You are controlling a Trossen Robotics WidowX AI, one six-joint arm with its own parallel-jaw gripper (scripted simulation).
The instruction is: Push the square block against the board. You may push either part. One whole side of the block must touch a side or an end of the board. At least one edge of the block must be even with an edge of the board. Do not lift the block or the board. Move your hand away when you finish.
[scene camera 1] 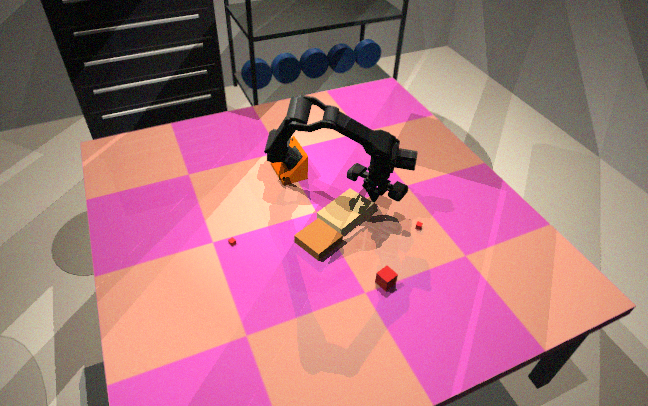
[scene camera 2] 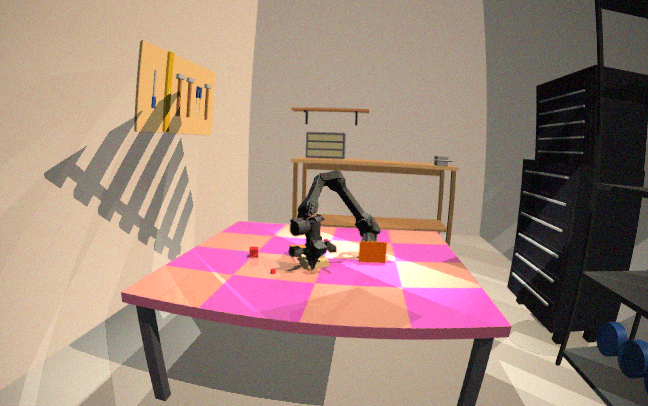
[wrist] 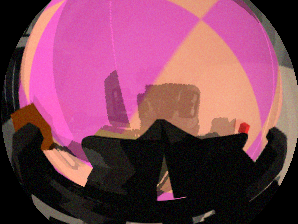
Observation:
The gripper [scene camera 1: 374, 201] is shut, holding nothing. Further things: a board [scene camera 1: 344, 212] and a square block [scene camera 1: 318, 239].
The gripper also shows in scene camera 2 [scene camera 2: 312, 269] and in the wrist view [wrist: 159, 122]. The wrist view does not show the square block, which is hidden by the gripper.

